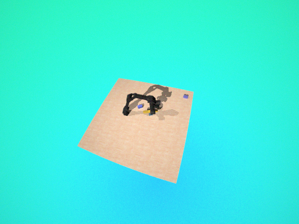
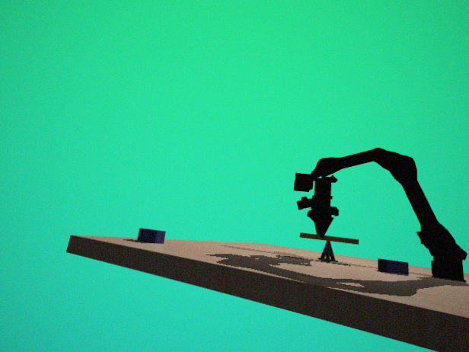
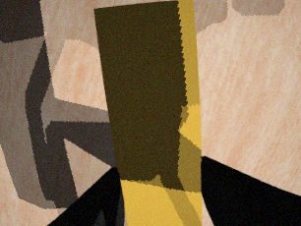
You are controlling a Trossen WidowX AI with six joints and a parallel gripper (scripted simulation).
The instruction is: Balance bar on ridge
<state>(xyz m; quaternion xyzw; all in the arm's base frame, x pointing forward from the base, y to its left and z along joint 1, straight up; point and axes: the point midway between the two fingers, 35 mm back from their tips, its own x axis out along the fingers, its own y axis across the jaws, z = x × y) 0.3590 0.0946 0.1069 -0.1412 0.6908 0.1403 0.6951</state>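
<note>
Right now my gripper tip is 3 cm past the yellow bar and 1 cm to the left of it.
</note>
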